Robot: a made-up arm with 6 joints. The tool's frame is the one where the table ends. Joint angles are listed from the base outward.
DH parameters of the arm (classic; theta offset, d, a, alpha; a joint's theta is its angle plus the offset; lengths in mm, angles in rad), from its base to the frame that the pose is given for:
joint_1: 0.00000 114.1 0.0 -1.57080
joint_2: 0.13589 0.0 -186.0 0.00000
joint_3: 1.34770 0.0 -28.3 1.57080
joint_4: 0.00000 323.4 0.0 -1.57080
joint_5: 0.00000 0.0 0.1 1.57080
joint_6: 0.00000 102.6 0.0 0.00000
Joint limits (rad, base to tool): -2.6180..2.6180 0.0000..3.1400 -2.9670..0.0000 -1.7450..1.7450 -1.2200..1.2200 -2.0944..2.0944
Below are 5 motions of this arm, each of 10 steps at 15 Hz.
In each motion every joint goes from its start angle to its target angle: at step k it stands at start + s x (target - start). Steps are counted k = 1, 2, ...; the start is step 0. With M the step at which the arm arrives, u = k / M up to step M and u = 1 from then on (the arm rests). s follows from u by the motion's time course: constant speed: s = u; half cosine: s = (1 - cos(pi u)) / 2; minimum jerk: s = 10 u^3 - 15 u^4 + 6 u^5.
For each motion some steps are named. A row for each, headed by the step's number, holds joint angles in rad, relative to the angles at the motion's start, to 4 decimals.
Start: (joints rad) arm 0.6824 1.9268 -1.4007 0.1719 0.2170 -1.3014
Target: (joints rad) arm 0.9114 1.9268 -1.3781 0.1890 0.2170 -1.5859
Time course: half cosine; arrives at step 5
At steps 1, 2, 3, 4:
1: 0.0219 0.0000 0.0022 0.0016 0.0000 -0.0272
2: 0.0791 0.0000 0.0078 0.0059 0.0000 -0.0983
3: 0.1499 0.0000 0.0148 0.0112 0.0000 -0.1862
4: 0.2071 0.0000 0.0204 0.0155 0.0000 -0.2573

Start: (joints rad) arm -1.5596 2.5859 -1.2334 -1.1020 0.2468 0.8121
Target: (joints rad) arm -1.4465 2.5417 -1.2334 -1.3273 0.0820 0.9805
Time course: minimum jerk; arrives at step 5
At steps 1, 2, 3, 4, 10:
1: 0.0066 -0.0026 0.0000 -0.0130 -0.0095 0.0098
2: 0.0359 -0.0140 0.0000 -0.0715 -0.0523 0.0535
3: 0.0772 -0.0302 0.0000 -0.1538 -0.1125 0.1149
4: 0.1065 -0.0416 0.0000 -0.2123 -0.1553 0.1586
10: 0.1131 -0.0442 0.0000 -0.2253 -0.1648 0.1684

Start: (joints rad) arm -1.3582 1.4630 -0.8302 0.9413 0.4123 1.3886
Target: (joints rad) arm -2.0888 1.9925 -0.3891 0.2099 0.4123 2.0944
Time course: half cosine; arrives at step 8
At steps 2, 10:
2: -0.1070 0.0775 0.0646 -0.1071 0.0000 0.1034
10: -0.7306 0.5295 0.4411 -0.7314 0.0000 0.7058

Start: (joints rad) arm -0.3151 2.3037 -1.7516 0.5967 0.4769 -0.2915
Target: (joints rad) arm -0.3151 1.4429 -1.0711 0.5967 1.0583 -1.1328
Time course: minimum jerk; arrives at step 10
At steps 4, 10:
4: 0.0000 -0.2733 0.2160 0.0000 0.1846 -0.2671
10: 0.0000 -0.8608 0.6805 0.0000 0.5814 -0.8413

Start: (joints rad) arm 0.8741 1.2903 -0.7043 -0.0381 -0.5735 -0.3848
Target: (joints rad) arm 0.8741 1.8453 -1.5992 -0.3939 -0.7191 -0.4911
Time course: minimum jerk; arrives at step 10
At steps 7, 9, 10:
7: 0.0000 0.4645 -0.7490 -0.2978 -0.1219 -0.0890
9: 0.0000 0.5502 -0.8872 -0.3528 -0.1444 -0.1054
10: 0.0000 0.5550 -0.8949 -0.3558 -0.1456 -0.1063

